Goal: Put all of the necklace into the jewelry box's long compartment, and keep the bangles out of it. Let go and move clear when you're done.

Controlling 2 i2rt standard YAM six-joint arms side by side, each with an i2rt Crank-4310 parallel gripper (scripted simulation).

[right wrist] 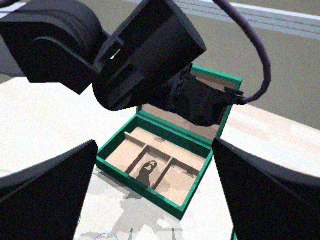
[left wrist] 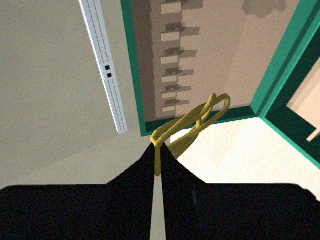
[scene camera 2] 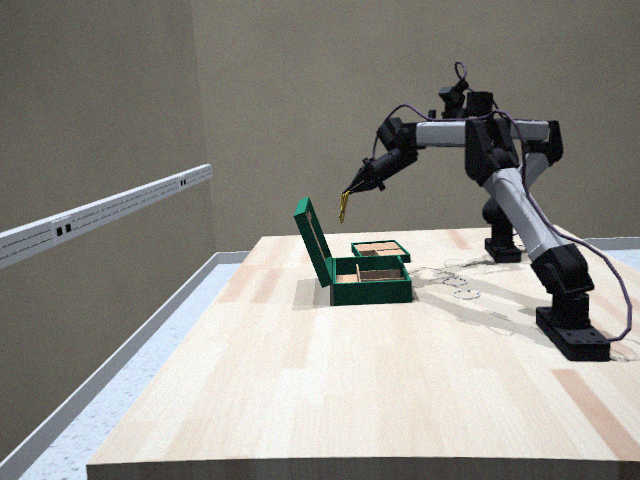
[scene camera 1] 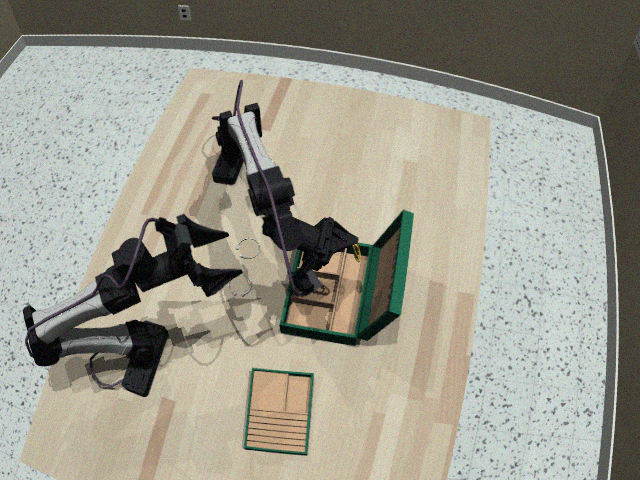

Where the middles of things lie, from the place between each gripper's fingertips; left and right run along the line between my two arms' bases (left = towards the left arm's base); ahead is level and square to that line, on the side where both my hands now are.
My left hand (scene camera 1: 357, 241) is 14 cm above the green jewelry box (scene camera 2: 339, 271), 2 cm past it and 1 cm to the left of it. From my left hand the other things lie so: green-rimmed tray (scene camera 1: 271, 391): 37 cm to the right, 25 cm below, 7 cm behind.
The green jewelry box is 250 mm below my right hand (scene camera 1: 235, 252), 200 mm ahead of it and 140 mm to the left of it. The rest, counted from my right hand: green-rimmed tray (350 mm below, 210 mm to the right, 140 mm ahead).
